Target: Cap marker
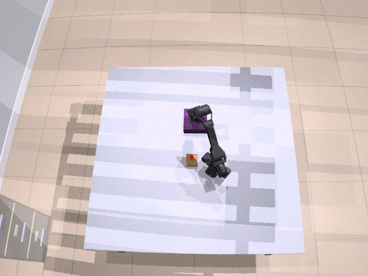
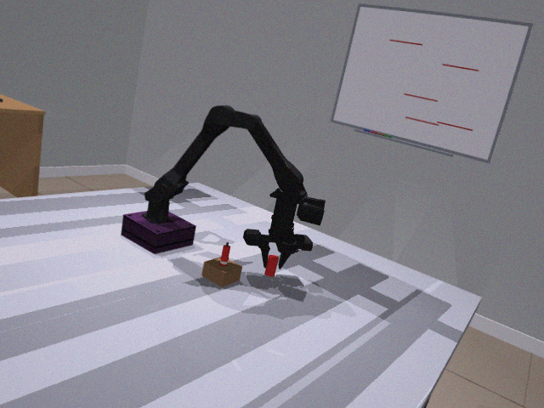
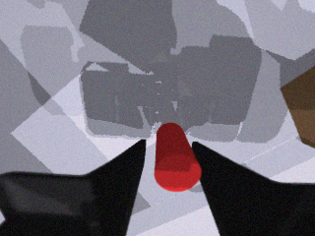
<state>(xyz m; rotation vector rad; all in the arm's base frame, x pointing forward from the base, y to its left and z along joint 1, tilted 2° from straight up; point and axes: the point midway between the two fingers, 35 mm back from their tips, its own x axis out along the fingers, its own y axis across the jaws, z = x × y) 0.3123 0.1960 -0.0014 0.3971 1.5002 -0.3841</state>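
Now: gripper tip 160 mm to the left of the tan holder block and 30 mm past it. From my gripper tip the other things lie so: red cap 10 mm above.
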